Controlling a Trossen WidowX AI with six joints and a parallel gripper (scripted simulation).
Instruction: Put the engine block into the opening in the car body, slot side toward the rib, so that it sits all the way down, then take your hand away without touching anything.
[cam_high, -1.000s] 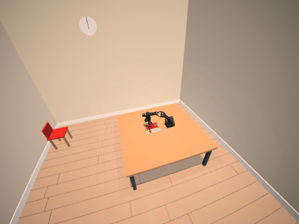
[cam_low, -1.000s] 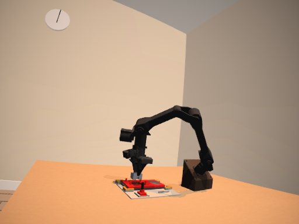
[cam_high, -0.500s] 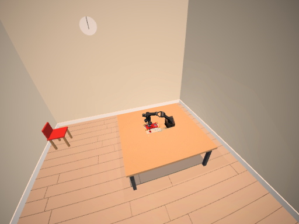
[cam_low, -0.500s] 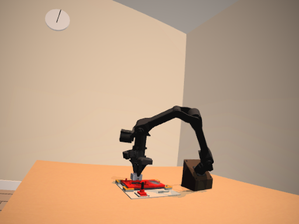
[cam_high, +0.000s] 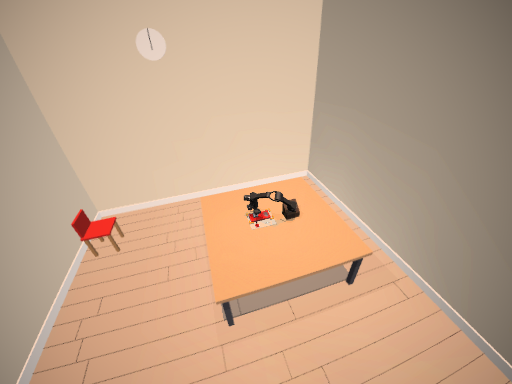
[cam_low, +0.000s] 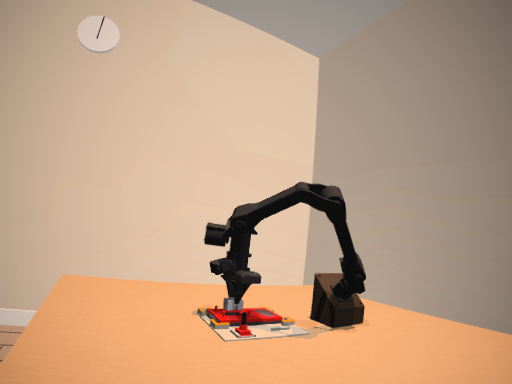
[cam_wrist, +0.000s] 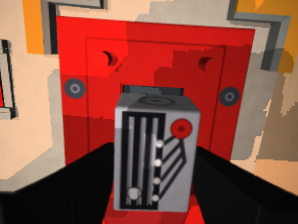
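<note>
My gripper tip is 10 mm above the grey engine block. Round my gripper tip: pale base plate 50 mm below, 40 mm behind, 20 mm to the left.
</note>
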